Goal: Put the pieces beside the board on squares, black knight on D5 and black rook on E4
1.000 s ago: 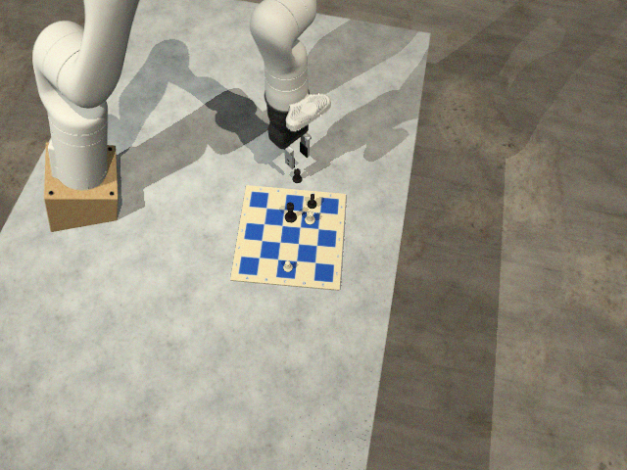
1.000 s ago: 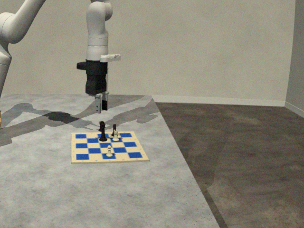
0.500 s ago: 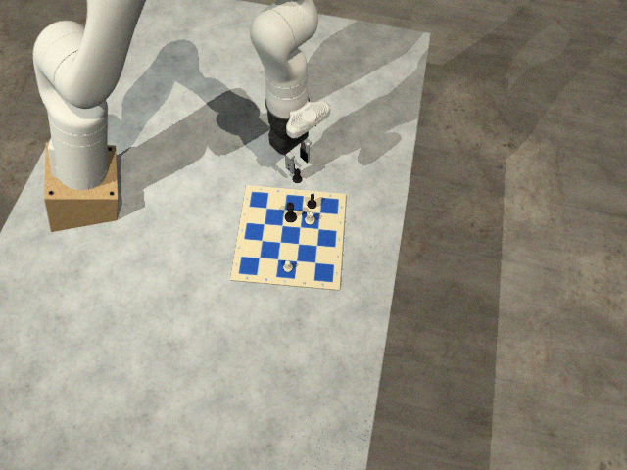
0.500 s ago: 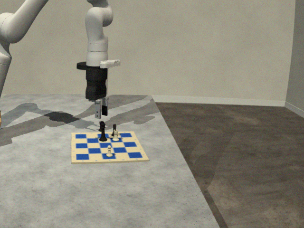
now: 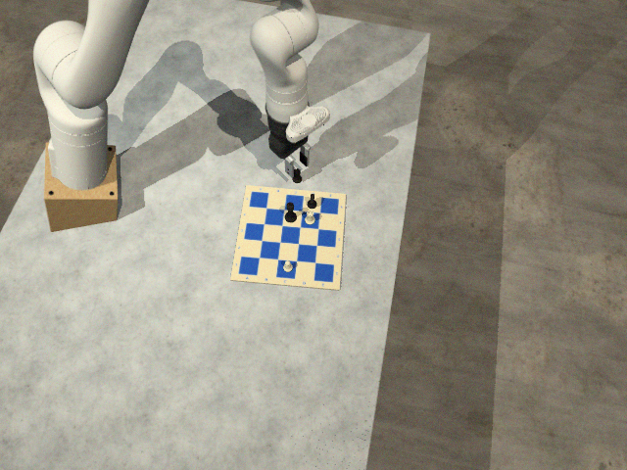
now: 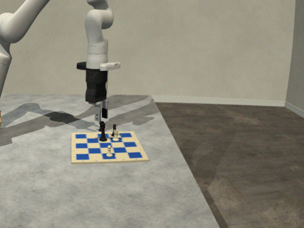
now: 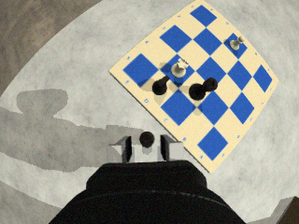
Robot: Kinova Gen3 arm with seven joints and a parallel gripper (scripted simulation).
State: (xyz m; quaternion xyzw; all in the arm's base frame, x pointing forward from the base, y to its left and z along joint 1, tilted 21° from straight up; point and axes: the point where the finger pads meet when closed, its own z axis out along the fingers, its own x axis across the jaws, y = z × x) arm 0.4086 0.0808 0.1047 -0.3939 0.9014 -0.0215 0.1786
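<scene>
My hand is 4 cm above the black rook. The rest, counted from my hand: white pawn (21 cm to the right, 4 cm below); cream chessboard (14 cm to the right, 6 cm below); white rook (4 cm ahead, 10 cm to the right, 4 cm below).
</scene>
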